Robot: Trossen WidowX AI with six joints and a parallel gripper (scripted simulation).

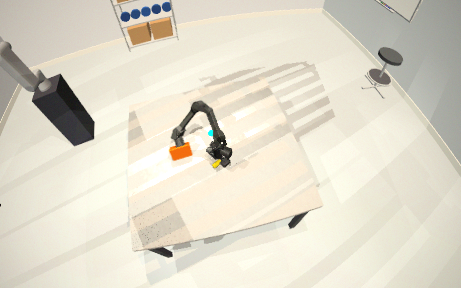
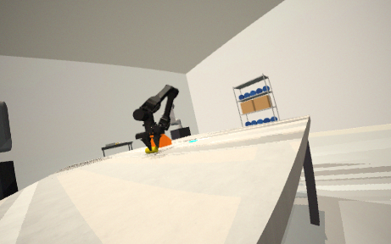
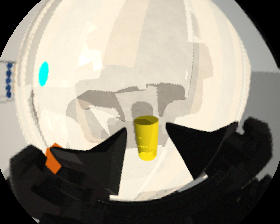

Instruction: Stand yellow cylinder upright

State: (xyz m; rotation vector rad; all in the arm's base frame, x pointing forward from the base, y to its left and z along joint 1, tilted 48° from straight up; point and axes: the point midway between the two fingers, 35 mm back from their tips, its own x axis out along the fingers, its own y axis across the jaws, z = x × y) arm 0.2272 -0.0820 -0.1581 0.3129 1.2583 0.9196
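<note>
My gripper tip is now 30 mm short of the cyan circle, 270 mm to the right of it and 20 mm above it. The rest, counted from my gripper tip: yellow cylinder 20 mm behind, 10 mm to the right.
</note>
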